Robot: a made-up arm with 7 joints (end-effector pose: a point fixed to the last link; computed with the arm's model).
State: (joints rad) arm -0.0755 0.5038 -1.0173 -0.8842 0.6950 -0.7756 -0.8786
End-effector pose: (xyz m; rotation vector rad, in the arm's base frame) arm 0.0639 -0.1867 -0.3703 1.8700 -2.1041 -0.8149
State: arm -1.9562 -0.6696 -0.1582 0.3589 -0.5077 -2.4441 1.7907
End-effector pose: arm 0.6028 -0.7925 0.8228 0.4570 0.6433 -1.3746
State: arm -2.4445 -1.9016 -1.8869 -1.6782 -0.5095 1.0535 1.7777
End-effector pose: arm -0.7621 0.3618 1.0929 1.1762 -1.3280 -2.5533
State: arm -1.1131 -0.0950 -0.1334 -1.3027 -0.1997 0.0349 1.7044
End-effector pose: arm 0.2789 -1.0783 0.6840 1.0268 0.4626 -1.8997
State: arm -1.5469 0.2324 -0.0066 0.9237 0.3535 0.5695 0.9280
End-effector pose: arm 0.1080 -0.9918 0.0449 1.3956 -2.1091 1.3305
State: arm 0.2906 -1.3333 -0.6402 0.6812 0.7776 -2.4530 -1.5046
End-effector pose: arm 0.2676 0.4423 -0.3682 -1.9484 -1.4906 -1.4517
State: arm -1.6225 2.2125 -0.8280 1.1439 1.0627 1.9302 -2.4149
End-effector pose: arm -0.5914 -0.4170 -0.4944 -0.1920 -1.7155 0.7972
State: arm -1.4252 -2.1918 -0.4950 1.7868 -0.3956 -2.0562 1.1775
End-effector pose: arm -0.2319 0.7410 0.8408 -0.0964 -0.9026 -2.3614
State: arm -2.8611 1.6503 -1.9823 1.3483 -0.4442 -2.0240 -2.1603
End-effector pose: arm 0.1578 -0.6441 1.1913 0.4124 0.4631 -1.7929
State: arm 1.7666 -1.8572 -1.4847 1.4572 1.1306 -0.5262 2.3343
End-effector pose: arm 0.5648 0.8760 0.5647 0.4357 1.9631 1.6684
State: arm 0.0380 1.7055 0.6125 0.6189 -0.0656 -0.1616 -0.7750
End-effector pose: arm 0.5028 -0.3610 1.0366 0.1405 -0.1485 1.8503
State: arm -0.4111 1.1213 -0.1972 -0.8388 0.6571 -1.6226 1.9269
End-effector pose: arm 0.6653 -0.2017 -0.3673 -2.6151 -1.5364 0.1277
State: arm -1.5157 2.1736 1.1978 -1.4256 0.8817 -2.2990 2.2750
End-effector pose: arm 0.6246 0.3583 0.5014 -1.0153 -0.8852 -0.9185
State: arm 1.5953 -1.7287 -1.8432 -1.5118 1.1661 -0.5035 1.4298
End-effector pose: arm 0.7203 -0.4006 0.0804 0.1698 1.0963 -1.6921
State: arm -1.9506 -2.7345 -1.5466 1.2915 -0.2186 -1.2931 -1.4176
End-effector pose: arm -1.0140 0.3794 0.0741 -1.1748 -0.7791 0.4268
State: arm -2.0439 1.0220 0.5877 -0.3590 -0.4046 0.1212 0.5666
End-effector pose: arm 0.9490 -0.2743 -0.4195 0.4826 1.6072 -0.0883
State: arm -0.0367 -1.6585 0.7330 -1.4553 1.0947 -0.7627 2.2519
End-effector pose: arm -0.0942 -0.4887 0.7245 1.8928 -0.2623 -1.2499
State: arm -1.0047 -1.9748 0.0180 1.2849 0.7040 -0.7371 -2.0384
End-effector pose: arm 0.2034 0.9982 0.3718 -1.0934 -0.0413 -0.7771
